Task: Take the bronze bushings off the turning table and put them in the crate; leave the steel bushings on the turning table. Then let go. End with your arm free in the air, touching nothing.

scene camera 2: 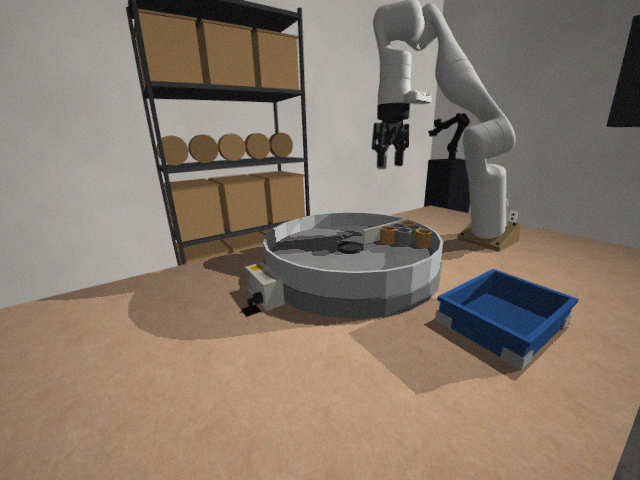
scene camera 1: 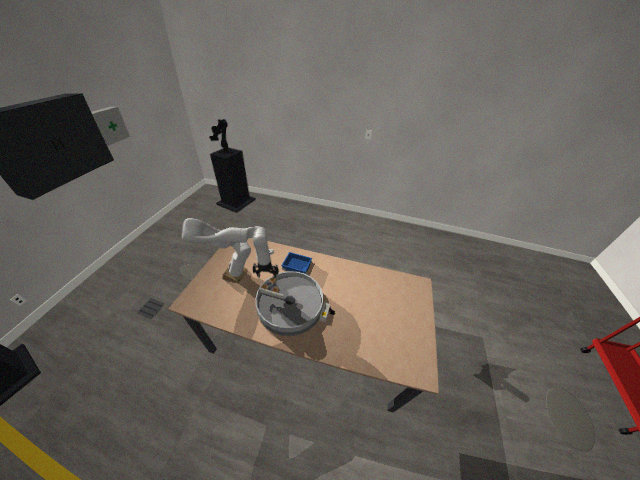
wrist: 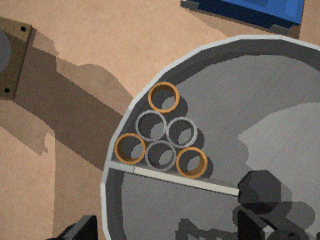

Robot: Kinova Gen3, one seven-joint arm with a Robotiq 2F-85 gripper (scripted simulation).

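Visible in the pictures are a blue crate, a round grey turning table and the gripper.
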